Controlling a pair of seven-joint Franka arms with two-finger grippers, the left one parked.
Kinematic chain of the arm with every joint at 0, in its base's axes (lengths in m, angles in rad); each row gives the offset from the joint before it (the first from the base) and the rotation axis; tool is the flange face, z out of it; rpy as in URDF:
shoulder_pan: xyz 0 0 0.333 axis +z
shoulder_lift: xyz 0 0 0 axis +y
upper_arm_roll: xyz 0 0 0.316 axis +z
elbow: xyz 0.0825 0 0 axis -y
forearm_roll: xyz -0.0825 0 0.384 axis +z
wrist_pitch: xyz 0 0 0 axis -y
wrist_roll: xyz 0.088 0 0 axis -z
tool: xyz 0 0 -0.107 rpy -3.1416 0 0
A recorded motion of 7 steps. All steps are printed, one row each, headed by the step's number.
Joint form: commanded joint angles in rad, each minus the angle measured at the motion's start. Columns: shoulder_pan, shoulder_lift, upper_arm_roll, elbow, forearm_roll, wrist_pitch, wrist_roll.
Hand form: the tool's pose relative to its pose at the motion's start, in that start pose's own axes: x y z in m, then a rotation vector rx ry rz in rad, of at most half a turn. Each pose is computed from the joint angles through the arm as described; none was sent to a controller.
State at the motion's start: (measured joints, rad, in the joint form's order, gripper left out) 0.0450 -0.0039 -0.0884 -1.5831 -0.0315 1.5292 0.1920
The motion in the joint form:
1: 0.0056 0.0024 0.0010 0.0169 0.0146 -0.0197 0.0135
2: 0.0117 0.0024 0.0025 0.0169 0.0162 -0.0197 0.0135
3: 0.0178 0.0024 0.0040 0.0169 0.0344 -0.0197 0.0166
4: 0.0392 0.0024 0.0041 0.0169 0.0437 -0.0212 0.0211
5: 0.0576 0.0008 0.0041 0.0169 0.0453 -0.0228 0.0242
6: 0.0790 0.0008 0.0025 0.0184 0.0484 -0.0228 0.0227
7: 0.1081 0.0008 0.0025 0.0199 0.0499 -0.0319 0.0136
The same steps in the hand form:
1: -0.0022 -0.0048 -0.0050 0.0128 -0.0077 0.0065
2: -0.0031 -0.0090 -0.0051 0.0140 -0.0078 -0.0012
3: -0.0044 -0.0151 -0.0053 0.0314 -0.0113 -0.0067
4: -0.0074 -0.0275 -0.0056 0.0390 -0.0144 -0.0243
5: -0.0106 -0.0372 -0.0066 0.0397 -0.0145 -0.0397
6: -0.0135 -0.0480 -0.0076 0.0421 -0.0134 -0.0611
7: -0.0191 -0.0631 -0.0079 0.0402 -0.0204 -0.0996

